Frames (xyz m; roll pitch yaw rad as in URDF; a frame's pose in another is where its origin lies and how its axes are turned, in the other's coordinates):
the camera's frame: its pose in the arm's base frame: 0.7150 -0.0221 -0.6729 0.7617 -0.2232 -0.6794
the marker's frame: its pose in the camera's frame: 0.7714 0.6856 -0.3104 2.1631 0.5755 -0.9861
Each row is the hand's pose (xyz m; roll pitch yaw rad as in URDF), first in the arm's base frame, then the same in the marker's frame.
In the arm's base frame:
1: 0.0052 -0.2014 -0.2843 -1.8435 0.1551 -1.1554
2: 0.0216 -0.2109 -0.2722 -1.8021 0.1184 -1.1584
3: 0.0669 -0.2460 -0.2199 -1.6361 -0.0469 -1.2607
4: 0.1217 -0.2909 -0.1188 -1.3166 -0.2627 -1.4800
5: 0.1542 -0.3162 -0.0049 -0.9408 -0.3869 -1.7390
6: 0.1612 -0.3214 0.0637 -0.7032 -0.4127 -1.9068
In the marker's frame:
1: -0.5462 1.5126 0.6212 1.5292 0.6692 0.3287
2: -0.5436 1.5054 0.6000 1.5804 0.7042 0.3435
3: -0.5461 1.4909 0.5238 1.8938 0.8301 0.5498
4: -0.5764 1.4742 0.4053 2.5334 0.9020 1.0110
5: -0.6356 1.4625 0.3003 3.1252 0.8061 1.4052
6: -0.6816 1.4591 0.2488 -2.8815 0.6958 1.5578

